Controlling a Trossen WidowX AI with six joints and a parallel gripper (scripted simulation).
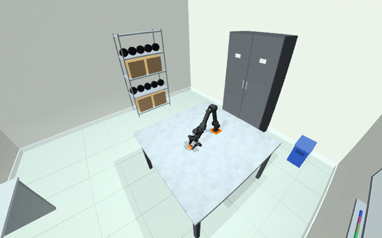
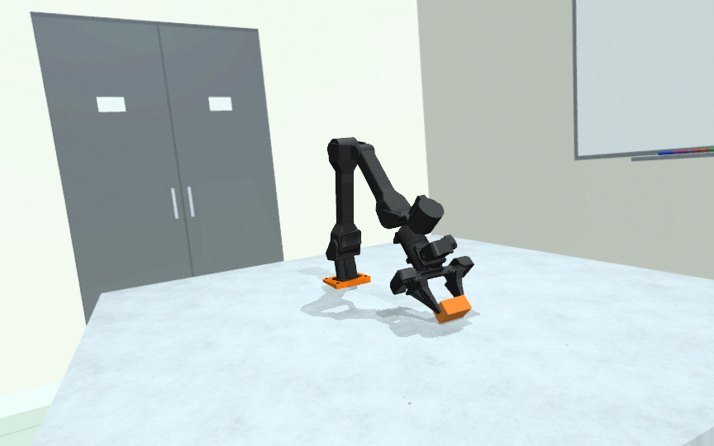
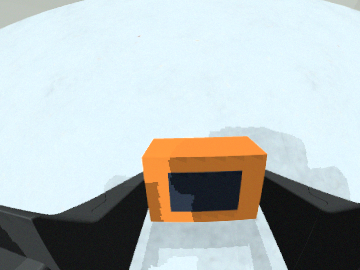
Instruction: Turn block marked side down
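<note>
The orange block lies 10 mm behind my gripper tip and 10 mm above it.
</note>
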